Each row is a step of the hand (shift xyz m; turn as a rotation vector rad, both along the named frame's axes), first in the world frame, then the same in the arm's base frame.
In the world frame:
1: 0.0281 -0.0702 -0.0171 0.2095 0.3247 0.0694
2: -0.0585 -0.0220 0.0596 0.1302 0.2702 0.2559
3: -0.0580 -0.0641 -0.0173 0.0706 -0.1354 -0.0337
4: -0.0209 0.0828 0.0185 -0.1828 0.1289 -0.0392
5: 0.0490 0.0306 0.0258 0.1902 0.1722 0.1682
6: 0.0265 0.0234 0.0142 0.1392 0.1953 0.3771
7: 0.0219 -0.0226 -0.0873 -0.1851 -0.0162 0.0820
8: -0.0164 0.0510 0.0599 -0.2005 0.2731 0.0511
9: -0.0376 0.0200 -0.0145 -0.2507 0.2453 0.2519
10: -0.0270 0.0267 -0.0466 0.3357 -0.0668 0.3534
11: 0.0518 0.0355 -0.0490 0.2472 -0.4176 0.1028
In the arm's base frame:
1: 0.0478 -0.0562 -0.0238 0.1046 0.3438 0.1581
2: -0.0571 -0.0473 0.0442 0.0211 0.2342 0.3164
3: -0.0361 -0.0711 -0.0375 0.1079 -0.1044 -0.0438
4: -0.0444 0.0696 0.0285 -0.2046 0.0864 -0.0471
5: 0.0355 0.0354 0.0386 0.1153 0.1740 0.2248
6: 0.0173 0.0256 0.0223 0.0353 0.1402 0.4229
7: 0.0375 0.0020 -0.0849 -0.1824 -0.0769 0.0454
8: -0.0366 0.0319 0.0640 -0.2711 0.2001 0.0620
9: -0.0396 0.0129 -0.0171 -0.3357 0.1199 0.2437
10: -0.0274 0.0285 -0.0453 0.2964 -0.0561 0.3886
11: 0.0458 0.0563 -0.0327 0.3362 -0.3579 0.0707

